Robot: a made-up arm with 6 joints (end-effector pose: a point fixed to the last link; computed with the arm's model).
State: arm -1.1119 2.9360 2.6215 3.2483 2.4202 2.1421
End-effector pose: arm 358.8 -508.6 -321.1 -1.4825 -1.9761 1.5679
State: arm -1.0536 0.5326 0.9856 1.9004 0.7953 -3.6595
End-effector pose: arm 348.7 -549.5 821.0 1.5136 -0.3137 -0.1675
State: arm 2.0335 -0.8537 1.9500 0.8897 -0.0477 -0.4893
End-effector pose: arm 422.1 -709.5 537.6 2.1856 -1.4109 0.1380
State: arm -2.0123 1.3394 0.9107 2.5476 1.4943 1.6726
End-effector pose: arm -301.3 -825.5 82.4 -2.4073 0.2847 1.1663
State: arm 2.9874 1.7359 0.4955 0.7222 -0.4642 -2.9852
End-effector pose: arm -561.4 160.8 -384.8 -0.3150 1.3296 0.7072
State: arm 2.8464 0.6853 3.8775 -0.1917 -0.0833 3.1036
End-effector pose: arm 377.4 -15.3 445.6 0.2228 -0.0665 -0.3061
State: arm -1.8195 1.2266 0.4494 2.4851 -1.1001 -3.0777
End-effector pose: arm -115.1 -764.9 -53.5 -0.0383 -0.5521 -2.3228
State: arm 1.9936 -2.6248 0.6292 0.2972 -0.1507 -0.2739
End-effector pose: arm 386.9 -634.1 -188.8 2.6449 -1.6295 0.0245
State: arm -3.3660 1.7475 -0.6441 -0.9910 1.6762 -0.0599
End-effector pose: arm 155.5 18.9 -197.3 -0.7520 -0.3671 1.8572
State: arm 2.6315 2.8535 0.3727 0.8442 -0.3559 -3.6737
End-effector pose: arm 307.5 -98.3 -537.6 -0.1166 0.4186 -0.1863
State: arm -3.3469 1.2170 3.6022 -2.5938 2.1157 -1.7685
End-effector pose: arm 52.2 -95.4 746.0 -0.2135 -1.2222 2.1344
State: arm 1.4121 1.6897 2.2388 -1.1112 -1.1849 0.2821
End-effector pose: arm 180.2 854.1 384.0 0.0950 0.7796 2.2688
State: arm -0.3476 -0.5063 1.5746 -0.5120 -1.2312 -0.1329
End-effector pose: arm -408.3 58.1 1017.6 -0.0606 -0.7858 0.2505
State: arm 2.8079 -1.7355 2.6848 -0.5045 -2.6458 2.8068
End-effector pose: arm 540.5 -97.6 -398.7 -0.1672 -1.4071 -0.5503
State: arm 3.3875 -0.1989 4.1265 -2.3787 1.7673 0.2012
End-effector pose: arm 353.1 16.4 15.7 -0.1832 -0.6695 0.9483
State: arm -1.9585 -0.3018 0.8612 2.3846 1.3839 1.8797
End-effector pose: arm 39.4 -89.8 1073.9 1.3966 -0.8519 -1.0356
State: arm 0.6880 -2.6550 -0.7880 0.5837 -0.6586 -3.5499
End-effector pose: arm -239.8 -301.7 436.5 -2.1484 -0.3165 -1.4262
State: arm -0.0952 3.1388 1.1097 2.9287 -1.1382 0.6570
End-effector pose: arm -226.3 116.8 -666.9 2.2904 -0.0075 -1.2214
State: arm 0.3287 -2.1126 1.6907 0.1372 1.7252 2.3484
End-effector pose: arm -665.2 -328.3 -342.5 -2.2146 -0.1348 1.1030
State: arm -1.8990 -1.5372 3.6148 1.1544 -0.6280 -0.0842
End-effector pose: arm -34.0 21.7 -277.7 0.5910 1.9873 -0.9784
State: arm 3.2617 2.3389 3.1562 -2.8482 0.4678 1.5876
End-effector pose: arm -641.6 -170.9 365.2 -0.4355 -1.7971 -2.2753
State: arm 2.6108 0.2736 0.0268 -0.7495 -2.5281 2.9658
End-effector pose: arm -511.7 382.6 314.5 -0.4223 0.4528 -0.8548
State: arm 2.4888 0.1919 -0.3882 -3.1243 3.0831 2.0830
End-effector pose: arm -493.0 255.0 207.9 -2.0979 0.3558 -0.9324
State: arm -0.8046 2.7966 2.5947 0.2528 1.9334 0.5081
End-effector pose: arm 407.1 -558.4 -212.0 -1.1956 -1.4638 -0.7509
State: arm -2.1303 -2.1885 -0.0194 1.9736 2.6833 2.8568
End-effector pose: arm 389.4 550.2 429.1 0.1881 0.8609 -1.3166
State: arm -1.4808 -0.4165 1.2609 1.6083 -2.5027 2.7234
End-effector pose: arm -22.8 292.8 1067.8 0.1173 2.1336 -0.5430
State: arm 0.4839 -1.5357 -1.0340 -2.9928 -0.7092 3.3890
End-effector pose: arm 112.9 167.6 473.4 -0.0736 -1.2664 0.2840
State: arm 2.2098 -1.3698 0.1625 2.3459 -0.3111 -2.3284
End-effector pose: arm 169.9 -342.3 843.5 1.8352 -0.7178 1.3656
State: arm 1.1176 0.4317 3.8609 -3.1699 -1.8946 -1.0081
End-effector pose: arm -267.8 -328.8 334.8 -2.2643 -0.6288 1.6171
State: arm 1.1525 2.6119 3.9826 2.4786 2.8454 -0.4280
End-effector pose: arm 22.1 237.7 484.7 1.3463 1.2952 -1.4358
